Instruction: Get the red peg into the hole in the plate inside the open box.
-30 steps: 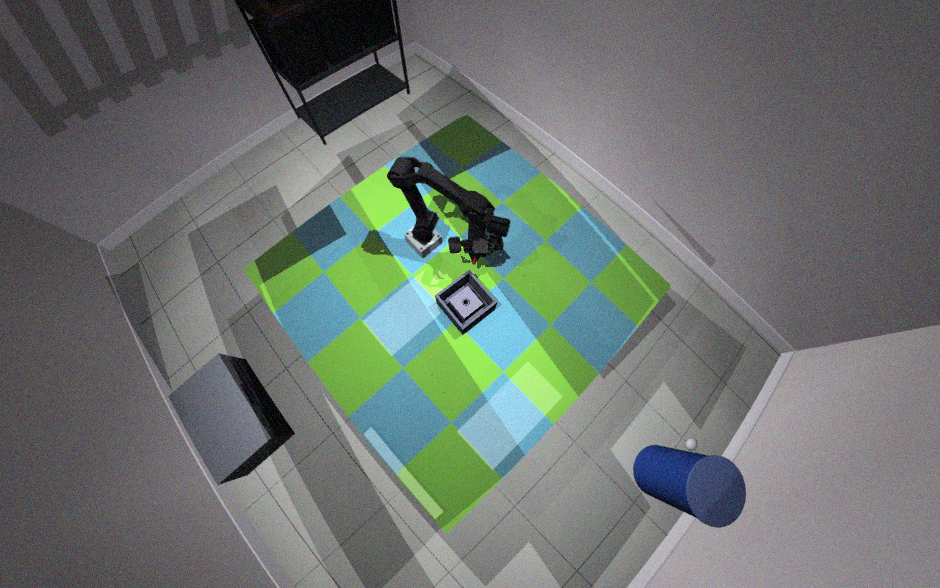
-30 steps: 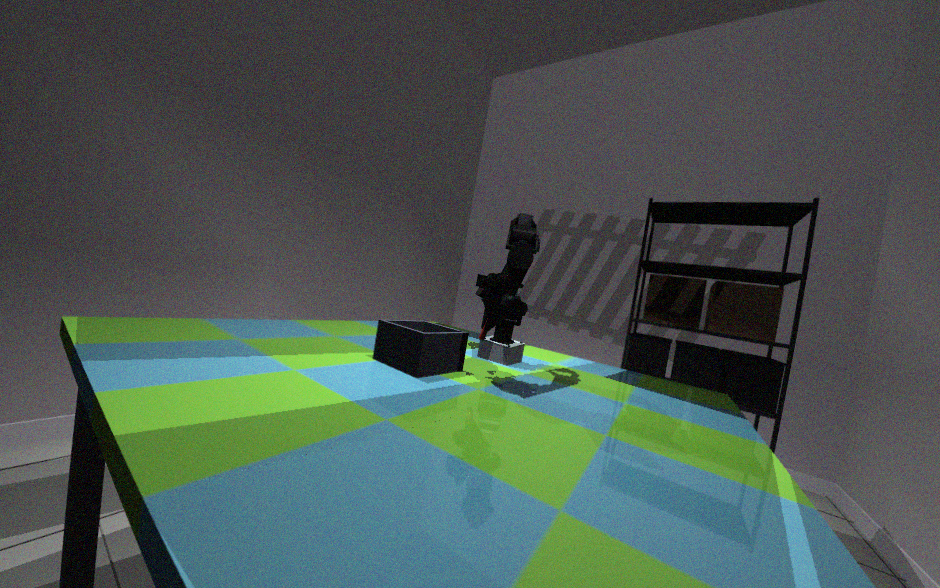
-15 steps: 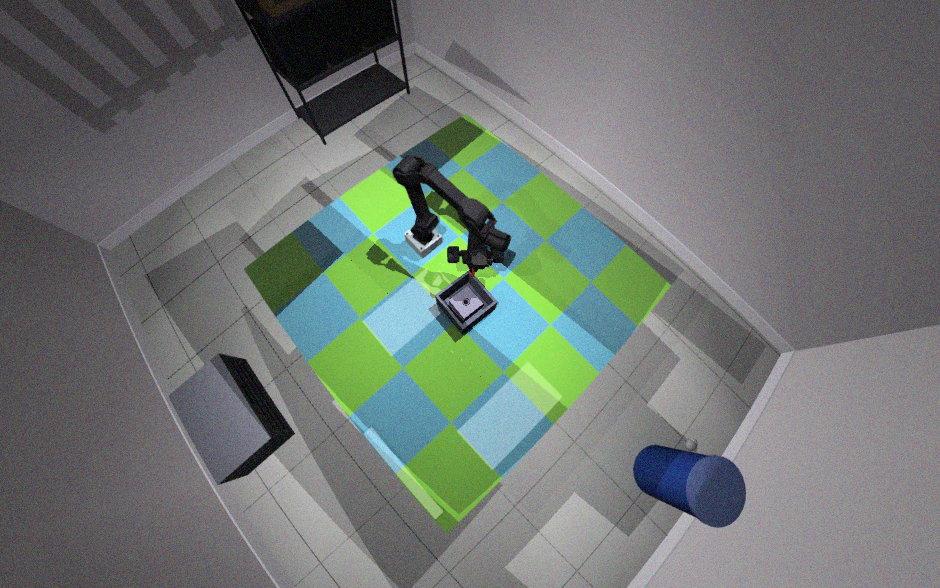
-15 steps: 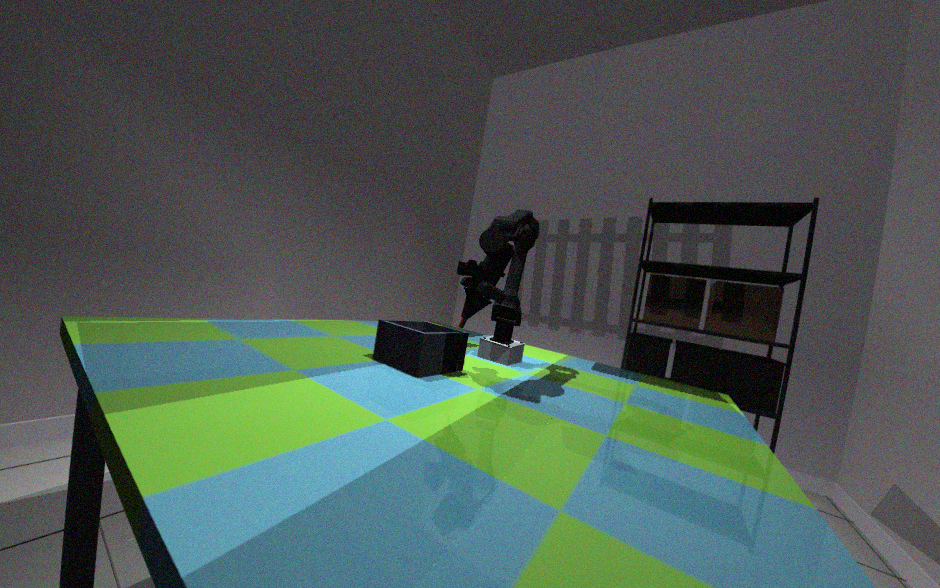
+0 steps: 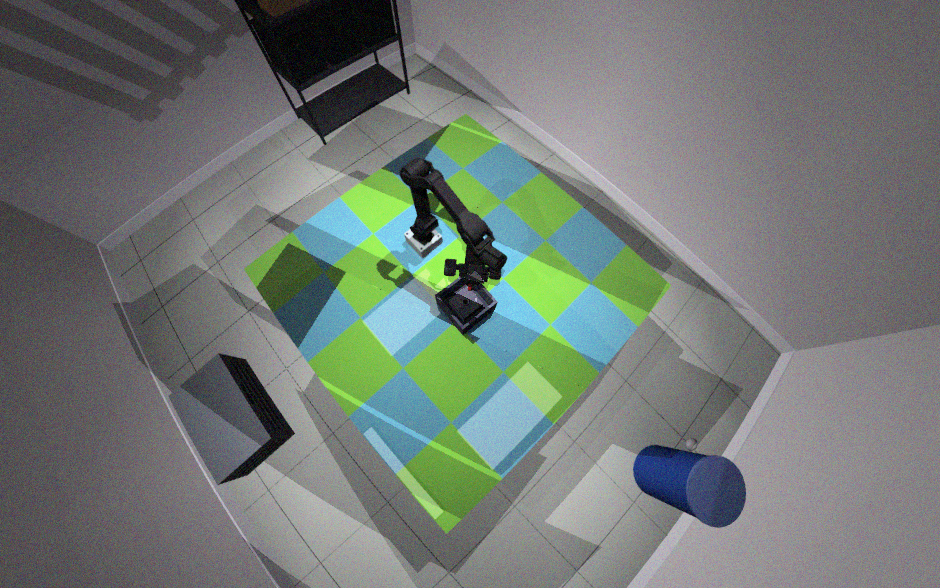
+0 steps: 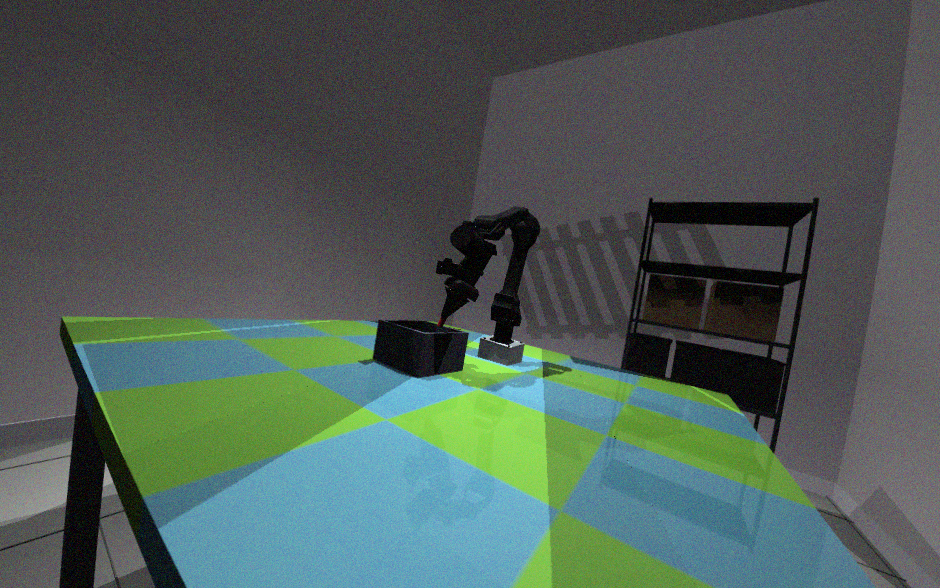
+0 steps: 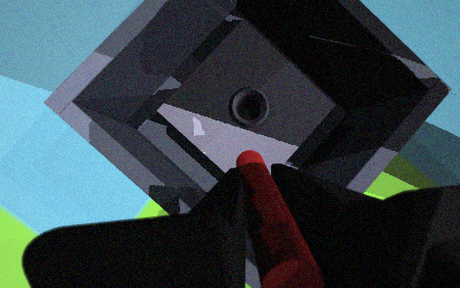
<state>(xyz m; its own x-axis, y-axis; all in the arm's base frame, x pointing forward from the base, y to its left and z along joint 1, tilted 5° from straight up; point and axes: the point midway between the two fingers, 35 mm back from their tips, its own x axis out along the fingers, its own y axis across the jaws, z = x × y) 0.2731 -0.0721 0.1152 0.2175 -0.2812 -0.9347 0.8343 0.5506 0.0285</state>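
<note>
My gripper tip is 20 mm below the red peg and 10 mm to the right of it. Also, from my gripper tip: grey plate (80 mm below, 40 mm to the right, 10 mm ahead); then dark box (100 mm below, 40 mm to the right, 10 mm ahead).
</note>
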